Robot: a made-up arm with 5 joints.
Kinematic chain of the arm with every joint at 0, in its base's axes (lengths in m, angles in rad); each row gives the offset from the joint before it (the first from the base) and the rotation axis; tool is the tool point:
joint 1: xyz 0 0 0.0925 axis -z
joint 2: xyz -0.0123 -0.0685 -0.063 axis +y
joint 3: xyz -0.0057 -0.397 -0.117 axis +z
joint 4: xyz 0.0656 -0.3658 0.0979 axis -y
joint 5: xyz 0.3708 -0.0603 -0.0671 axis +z
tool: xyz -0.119 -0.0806 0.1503
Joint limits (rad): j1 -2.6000..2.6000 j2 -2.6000..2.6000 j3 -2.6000..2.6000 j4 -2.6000..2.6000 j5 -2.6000..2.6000
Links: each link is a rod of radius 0.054 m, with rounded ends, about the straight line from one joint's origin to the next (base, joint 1, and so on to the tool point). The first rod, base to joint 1, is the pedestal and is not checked.
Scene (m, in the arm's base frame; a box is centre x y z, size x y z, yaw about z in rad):
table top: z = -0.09
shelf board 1: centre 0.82 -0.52 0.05 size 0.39 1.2 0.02 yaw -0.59
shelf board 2: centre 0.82 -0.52 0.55 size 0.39 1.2 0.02 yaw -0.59
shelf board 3: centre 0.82 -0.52 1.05 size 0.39 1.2 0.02 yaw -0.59
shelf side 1: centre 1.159 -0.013 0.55 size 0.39 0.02 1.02 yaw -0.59
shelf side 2: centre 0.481 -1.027 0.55 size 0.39 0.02 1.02 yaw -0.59
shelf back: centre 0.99 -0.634 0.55 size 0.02 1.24 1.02 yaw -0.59
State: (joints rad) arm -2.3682 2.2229 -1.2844 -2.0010 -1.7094
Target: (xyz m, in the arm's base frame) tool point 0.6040 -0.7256 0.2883
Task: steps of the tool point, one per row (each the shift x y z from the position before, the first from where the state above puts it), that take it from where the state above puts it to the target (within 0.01 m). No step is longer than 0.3 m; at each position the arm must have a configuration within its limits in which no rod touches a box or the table.
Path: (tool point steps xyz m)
1: 0.1152 -0.2180 -0.0305
2: 0.0235 -0.2451 -0.0378
3: -0.0713 -0.2393 -0.0461
4: -0.1586 -0.2000 -0.0571
5: 0.0975 -0.0288 0.0578
6: 0.0864 -0.0455 -0.0028
7: 0.0451 -0.0791 -0.0550

